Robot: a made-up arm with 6 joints.
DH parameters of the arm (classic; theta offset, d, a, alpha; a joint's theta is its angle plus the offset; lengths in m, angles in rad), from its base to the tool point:
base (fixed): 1.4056 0 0.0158 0
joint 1: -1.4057 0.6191 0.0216 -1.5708
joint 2: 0.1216 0 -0.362 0
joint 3: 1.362 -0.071 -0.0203 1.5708
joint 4: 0 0.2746 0.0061 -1.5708
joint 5: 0 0.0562 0.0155 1.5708
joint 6: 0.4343 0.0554 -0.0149 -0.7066
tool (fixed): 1.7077 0.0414 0 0
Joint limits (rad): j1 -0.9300..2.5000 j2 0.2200..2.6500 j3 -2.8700..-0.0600 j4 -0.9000..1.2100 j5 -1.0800..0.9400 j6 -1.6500..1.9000
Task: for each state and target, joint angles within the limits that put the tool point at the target. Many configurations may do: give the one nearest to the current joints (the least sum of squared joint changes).
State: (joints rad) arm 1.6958 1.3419 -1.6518 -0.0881 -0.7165 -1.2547
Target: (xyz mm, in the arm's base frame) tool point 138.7 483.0 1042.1
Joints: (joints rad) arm 1.2576 1.7654 -1.7634 -0.0159 -0.6961 -1.2856
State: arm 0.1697 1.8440 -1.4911 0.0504 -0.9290 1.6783
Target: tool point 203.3 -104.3 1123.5
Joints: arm -0.3138 1.2064 -1.3135 0.1507 -1.0549 1.6688
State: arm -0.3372 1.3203 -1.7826 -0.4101 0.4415 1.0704
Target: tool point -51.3 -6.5 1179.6
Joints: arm -0.4246 0.6717 -1.6676 -0.3561 0.4842 1.0473
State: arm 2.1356 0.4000 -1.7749 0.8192 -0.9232 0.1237
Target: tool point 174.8 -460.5 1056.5
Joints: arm 1.7878 0.3097 -2.0444 0.7841 -0.8291 0.0739
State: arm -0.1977 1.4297 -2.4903 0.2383 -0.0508 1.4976
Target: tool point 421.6 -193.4 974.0
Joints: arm -0.3833 1.6858 -1.5941 0.1496 0.1949 1.5799
